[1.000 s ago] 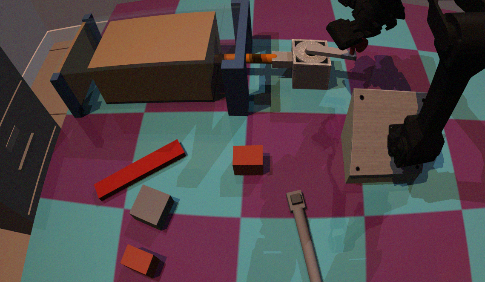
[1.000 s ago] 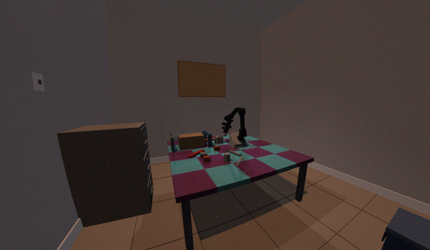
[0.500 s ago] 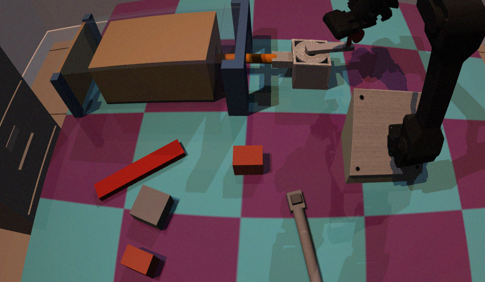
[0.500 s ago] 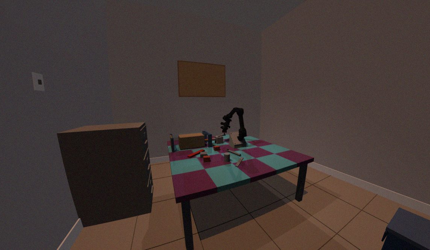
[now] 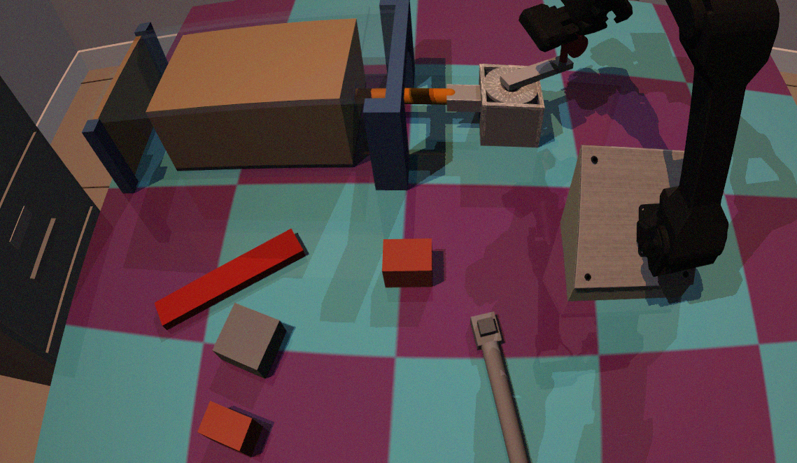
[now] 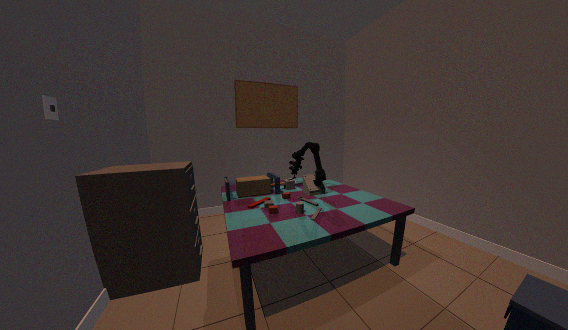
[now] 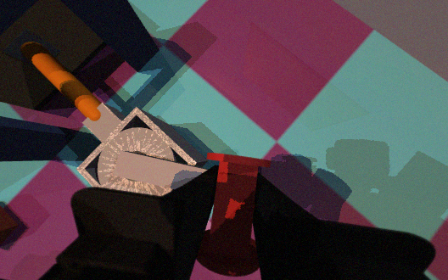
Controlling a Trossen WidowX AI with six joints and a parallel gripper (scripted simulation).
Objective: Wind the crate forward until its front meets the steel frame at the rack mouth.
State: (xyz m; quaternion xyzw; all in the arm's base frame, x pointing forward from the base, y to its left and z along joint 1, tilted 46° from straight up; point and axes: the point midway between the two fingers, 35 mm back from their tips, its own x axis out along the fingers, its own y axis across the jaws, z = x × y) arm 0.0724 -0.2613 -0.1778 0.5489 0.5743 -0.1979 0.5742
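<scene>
The grey crank handle is 30 mm to the left of my gripper tip, 30 mm below it and 30 mm ahead of it. Round my gripper tip: blue steel frame (240 mm ahead, 50 mm to the left, 30 mm below); red knob (10 mm to the left, 10 mm behind); grey winch (100 mm below, 70 mm ahead, 50 mm to the left).
</scene>
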